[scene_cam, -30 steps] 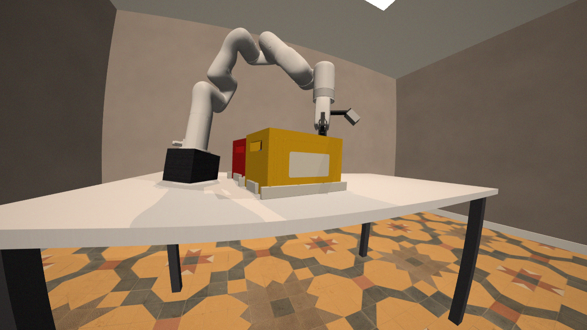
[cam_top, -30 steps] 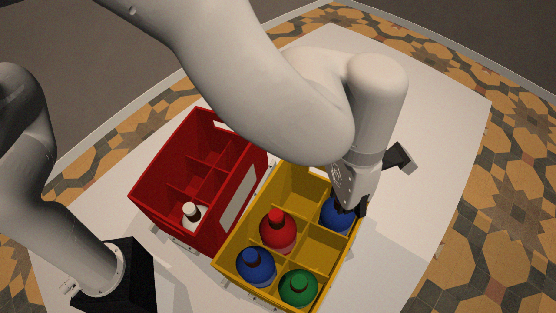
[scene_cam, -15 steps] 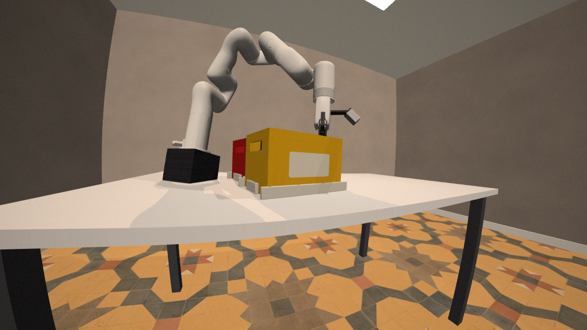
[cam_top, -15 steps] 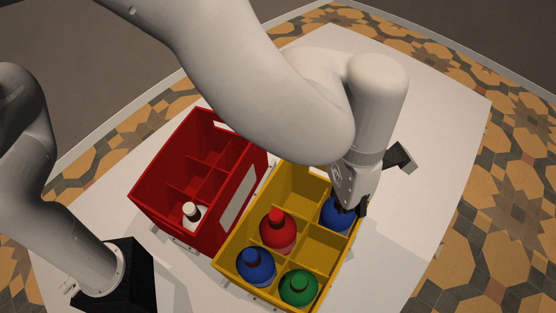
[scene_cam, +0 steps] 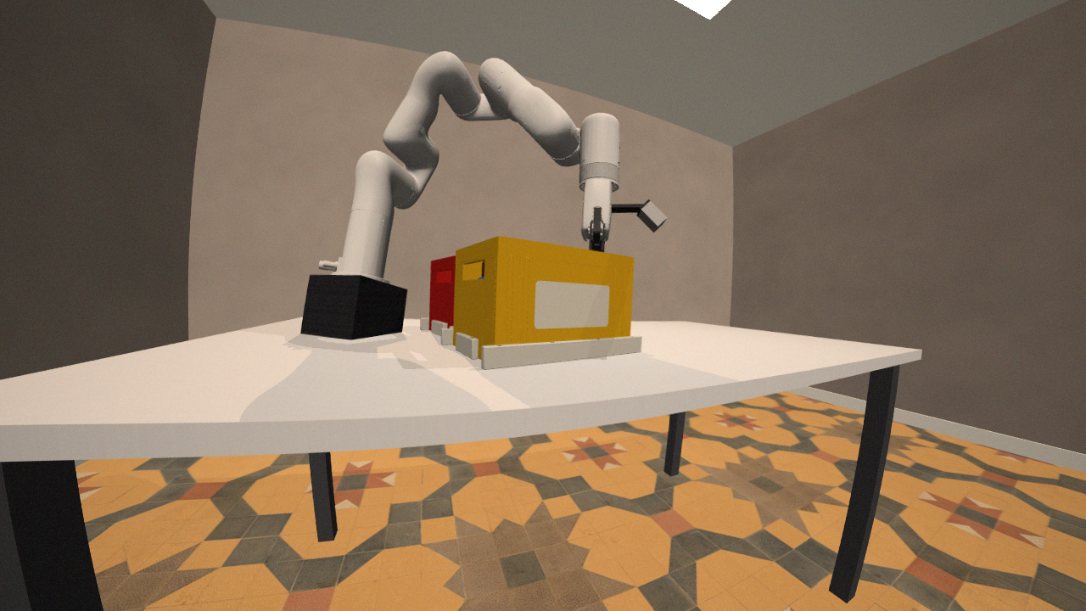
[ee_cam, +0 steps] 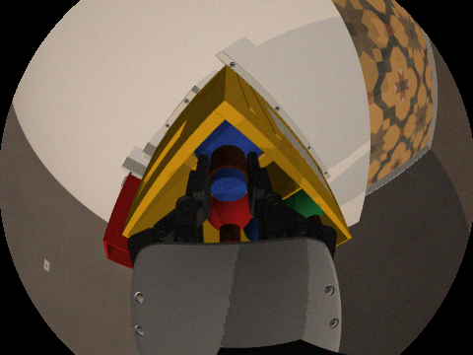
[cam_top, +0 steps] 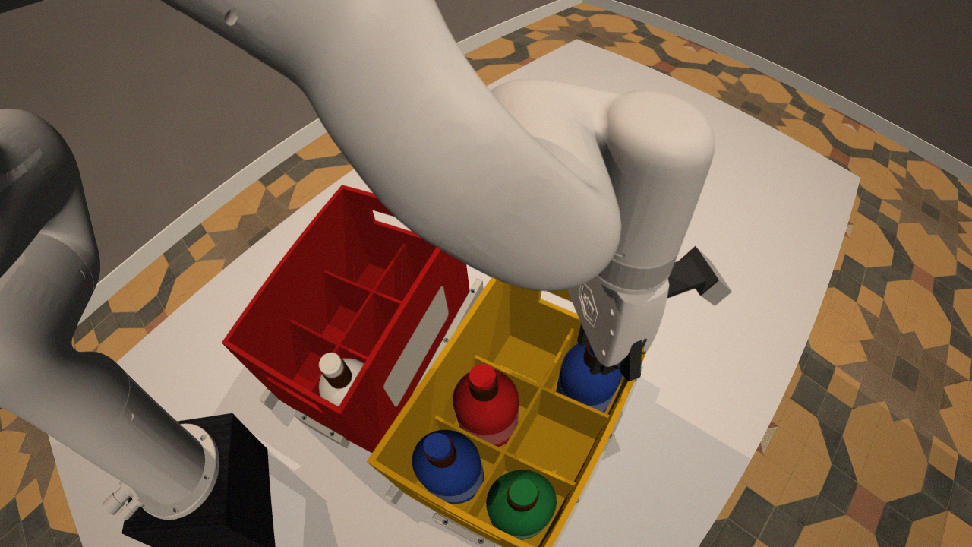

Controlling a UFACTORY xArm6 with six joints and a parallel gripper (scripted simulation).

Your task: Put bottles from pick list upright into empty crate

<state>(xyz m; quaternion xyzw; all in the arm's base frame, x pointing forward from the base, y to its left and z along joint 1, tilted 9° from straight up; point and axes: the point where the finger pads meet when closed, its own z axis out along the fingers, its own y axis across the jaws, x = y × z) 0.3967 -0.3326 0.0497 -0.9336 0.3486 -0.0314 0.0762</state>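
My gripper is now 9 cm past the yellow crate, 4 cm to the right of it and 7 cm above it. The rest, counted from my hand: green bottle 17 cm behind, 1 cm to the right, 7 cm below; then white bottle 17 cm behind, 23 cm to the left, 7 cm below; then red bottle 9 cm behind, 8 cm to the left, 7 cm below.
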